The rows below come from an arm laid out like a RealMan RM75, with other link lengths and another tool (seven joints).
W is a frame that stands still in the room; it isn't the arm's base.
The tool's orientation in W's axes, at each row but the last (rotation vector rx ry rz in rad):
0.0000 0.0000 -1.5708
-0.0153 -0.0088 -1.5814
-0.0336 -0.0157 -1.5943
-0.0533 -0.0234 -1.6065
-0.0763 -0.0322 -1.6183
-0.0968 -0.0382 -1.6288
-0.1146 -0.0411 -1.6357
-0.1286 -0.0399 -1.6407
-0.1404 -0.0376 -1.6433
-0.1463 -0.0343 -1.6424
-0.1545 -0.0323 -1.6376
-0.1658 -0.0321 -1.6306
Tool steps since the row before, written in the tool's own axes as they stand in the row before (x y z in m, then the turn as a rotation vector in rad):
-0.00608 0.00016 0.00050 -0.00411 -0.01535 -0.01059
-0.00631 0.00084 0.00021 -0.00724 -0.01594 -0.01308
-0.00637 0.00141 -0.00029 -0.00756 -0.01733 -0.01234
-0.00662 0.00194 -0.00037 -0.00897 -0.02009 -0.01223
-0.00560 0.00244 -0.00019 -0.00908 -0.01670 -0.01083
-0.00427 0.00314 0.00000 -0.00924 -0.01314 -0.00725
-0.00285 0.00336 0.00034 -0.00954 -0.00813 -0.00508
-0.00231 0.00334 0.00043 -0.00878 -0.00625 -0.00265
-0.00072 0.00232 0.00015 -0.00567 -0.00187 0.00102
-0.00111 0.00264 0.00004 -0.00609 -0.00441 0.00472
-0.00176 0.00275 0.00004 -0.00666 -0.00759 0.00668
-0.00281 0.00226 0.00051 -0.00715 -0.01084 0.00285
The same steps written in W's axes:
0.00016 0.00608 0.00050 -0.01535 0.00411 -0.01059
0.00091 0.00630 0.00011 -0.01592 0.00721 -0.01312
0.00156 0.00632 -0.00051 -0.01729 0.00758 -0.01238
0.00217 0.00652 -0.00073 -0.02000 0.00910 -0.01229
0.00270 0.00545 -0.00064 -0.01656 0.00913 -0.01099
0.00338 0.00406 -0.00048 -0.01286 0.00938 -0.00756
0.00355 0.00263 -0.00009 -0.00774 0.00954 -0.00565
0.00351 0.00209 0.00000 -0.00578 0.00890 -0.00325
0.00237 0.00055 -0.00007 -0.00139 0.00588 0.00048
0.00271 0.00090 -0.00026 -0.00361 0.00690 0.00426
0.00285 0.00154 -0.00037 -0.00658 0.00792 0.00637
0.00245 0.00269 -0.00003 -0.01012 0.00816 0.00278

